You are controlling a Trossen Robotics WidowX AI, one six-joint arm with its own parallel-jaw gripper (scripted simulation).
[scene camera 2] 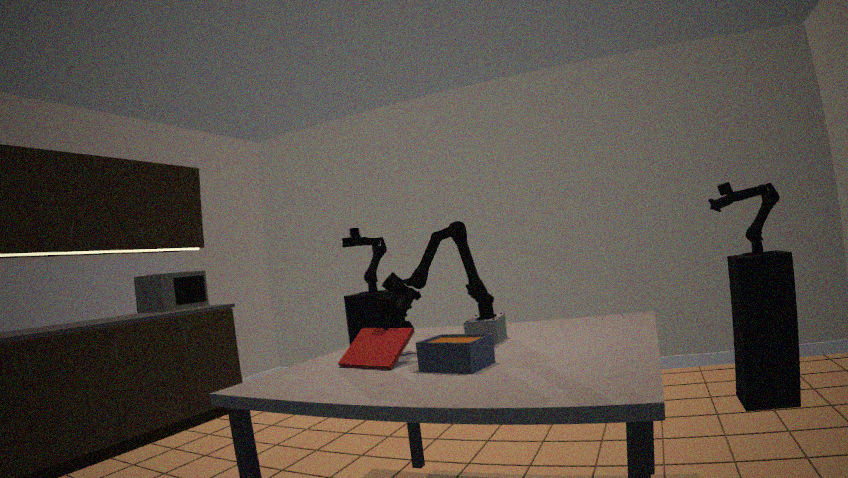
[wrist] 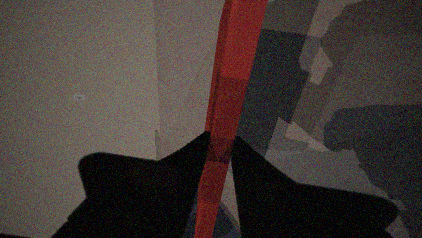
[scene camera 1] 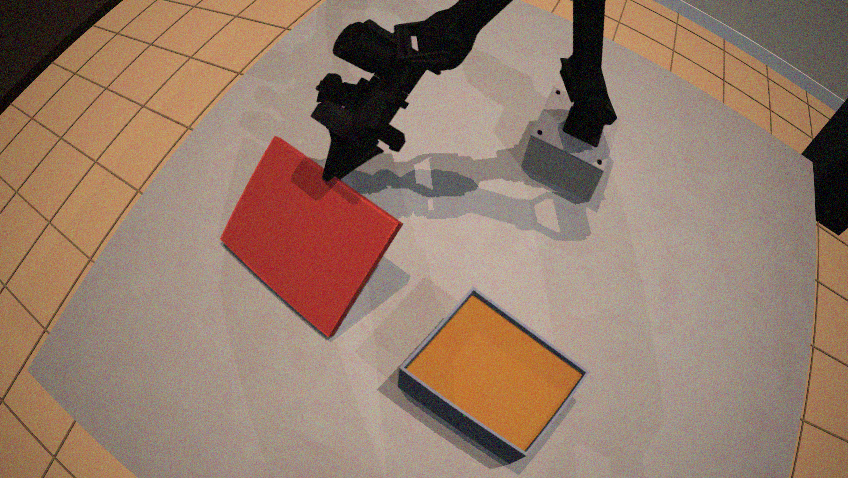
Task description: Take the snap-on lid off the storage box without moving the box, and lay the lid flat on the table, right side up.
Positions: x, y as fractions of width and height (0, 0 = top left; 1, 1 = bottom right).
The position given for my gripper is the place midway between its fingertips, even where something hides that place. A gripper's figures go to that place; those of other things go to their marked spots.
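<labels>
My gripper (scene camera 2: 0.46, 0.69) is 187 cm from the lens. I see a red lid (scene camera 2: 0.44, 0.73) at 181 cm from the lens, and a storage box (scene camera 2: 0.53, 0.74) at 155 cm from the lens. The storage box and the red lid are 35 cm apart at their marked spots.
</labels>
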